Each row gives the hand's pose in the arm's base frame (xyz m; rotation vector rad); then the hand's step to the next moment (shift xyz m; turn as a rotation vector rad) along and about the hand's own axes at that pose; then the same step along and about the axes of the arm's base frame.
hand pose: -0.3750 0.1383 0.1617 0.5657 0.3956 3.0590
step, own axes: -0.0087 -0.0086 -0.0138 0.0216 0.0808 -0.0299
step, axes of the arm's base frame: 0.0029 0.0045 -0.0176 -0.0275 -0.0845 0.0006
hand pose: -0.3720 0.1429 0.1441 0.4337 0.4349 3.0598
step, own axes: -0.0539 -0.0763 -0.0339 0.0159 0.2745 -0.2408
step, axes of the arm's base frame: 0.0411 0.0610 -0.0669 -0.0765 -0.3279 -0.1421
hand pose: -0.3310 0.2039 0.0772 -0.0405 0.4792 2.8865
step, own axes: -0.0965 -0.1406 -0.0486 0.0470 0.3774 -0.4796
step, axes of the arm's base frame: 0.1241 0.0943 -0.0845 -0.1310 -0.4936 -0.3375
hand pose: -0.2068 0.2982 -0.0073 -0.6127 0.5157 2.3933
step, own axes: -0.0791 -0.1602 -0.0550 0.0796 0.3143 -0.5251
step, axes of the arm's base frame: 0.1749 0.0550 -0.0363 -0.1001 -0.4544 -0.4055
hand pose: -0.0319 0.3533 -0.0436 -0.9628 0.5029 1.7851
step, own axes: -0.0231 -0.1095 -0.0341 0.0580 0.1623 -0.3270
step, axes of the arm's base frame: 0.1165 0.0074 0.0082 -0.0335 -0.2644 -0.2561
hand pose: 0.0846 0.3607 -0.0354 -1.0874 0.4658 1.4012
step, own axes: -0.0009 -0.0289 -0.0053 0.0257 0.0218 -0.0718
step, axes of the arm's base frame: 0.0284 0.0003 0.0077 0.0079 -0.0485 -0.0623
